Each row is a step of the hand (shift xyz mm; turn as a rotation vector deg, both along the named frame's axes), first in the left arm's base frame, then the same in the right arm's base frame.
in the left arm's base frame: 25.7 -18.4 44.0 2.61 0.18 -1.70
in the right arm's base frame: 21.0 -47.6 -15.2 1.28 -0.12 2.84
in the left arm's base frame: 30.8 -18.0 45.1 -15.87 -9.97 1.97
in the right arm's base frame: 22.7 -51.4 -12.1 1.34 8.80 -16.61
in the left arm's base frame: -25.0 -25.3 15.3 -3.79 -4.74 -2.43
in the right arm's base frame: 8.7 5.3 -37.4 2.84 4.80 -3.41
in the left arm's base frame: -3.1 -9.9 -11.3 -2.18 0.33 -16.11
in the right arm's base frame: 9.1 12.4 -0.3 1.21 14.28 7.69
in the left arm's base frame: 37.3 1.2 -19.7 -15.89 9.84 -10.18
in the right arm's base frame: 18.7 -5.2 37.4 -14.23 15.80 -0.84
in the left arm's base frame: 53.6 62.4 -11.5 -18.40 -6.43 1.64
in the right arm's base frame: -29.0 -30.0 71.8 -2.86 9.98 -16.58
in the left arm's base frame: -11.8 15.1 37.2 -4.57 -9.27 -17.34
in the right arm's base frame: -24.3 -25.8 -22.2 8.78 18.02 2.38
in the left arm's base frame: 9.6 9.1 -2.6 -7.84 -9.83 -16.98
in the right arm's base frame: -3.3 -4.6 12.2 7.74 19.66 -0.34
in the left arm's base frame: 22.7 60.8 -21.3 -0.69 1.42 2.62
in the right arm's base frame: -40.0 -4.3 55.2 -1.96 -1.95 -1.31
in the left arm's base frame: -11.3 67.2 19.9 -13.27 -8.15 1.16
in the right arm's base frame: -67.3 -19.6 11.4 1.03 7.73 -13.53
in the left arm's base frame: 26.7 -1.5 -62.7 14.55 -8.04 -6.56
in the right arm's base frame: 23.0 36.1 53.0 14.62 -1.70 10.13
